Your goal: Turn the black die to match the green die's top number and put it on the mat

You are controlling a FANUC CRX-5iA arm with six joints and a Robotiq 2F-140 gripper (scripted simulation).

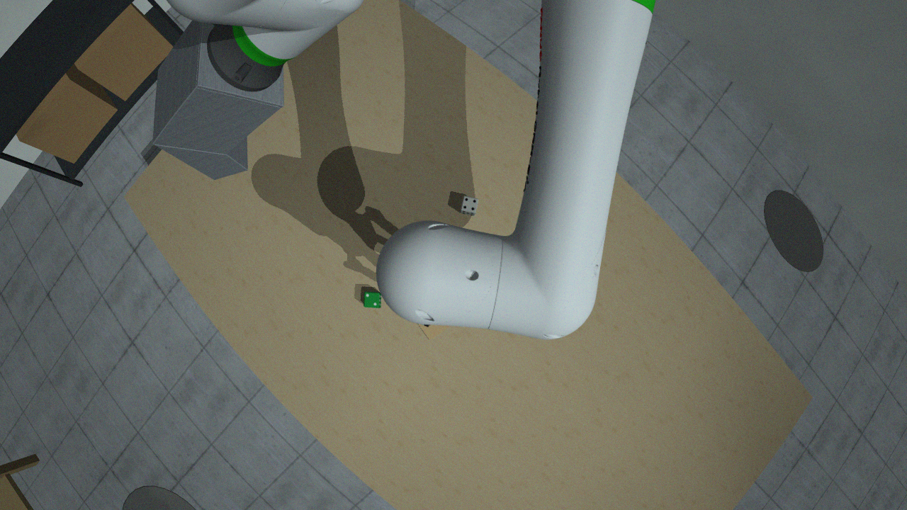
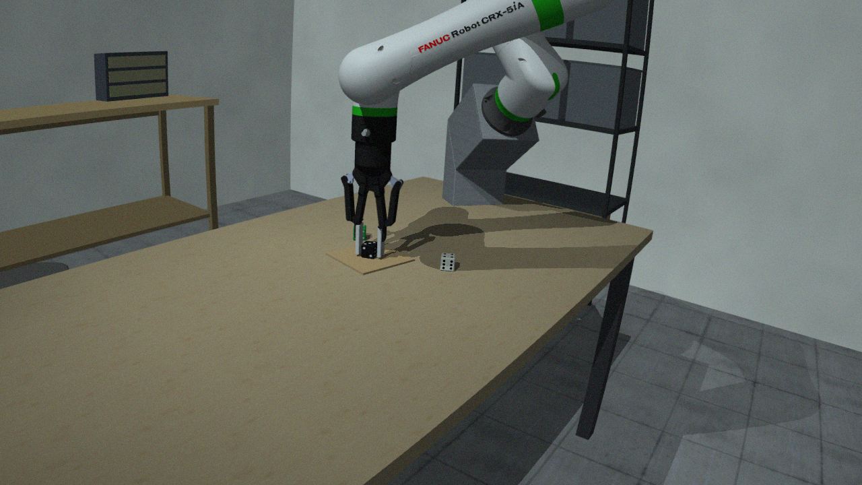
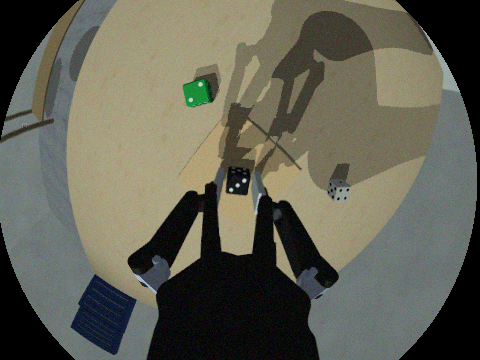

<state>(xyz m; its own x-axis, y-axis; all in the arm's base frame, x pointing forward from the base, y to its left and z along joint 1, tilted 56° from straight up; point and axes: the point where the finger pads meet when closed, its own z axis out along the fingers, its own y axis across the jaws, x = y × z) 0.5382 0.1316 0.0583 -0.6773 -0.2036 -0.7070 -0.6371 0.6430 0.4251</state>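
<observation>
Now: the black die 20 mm below my hand. From my hand the other things lie so: white die: 120 mm behind, 130 mm to the left, 30 mm below; then green die: 40 mm behind, 120 mm to the right, 30 mm below; then tan mat: 40 mm below.
</observation>
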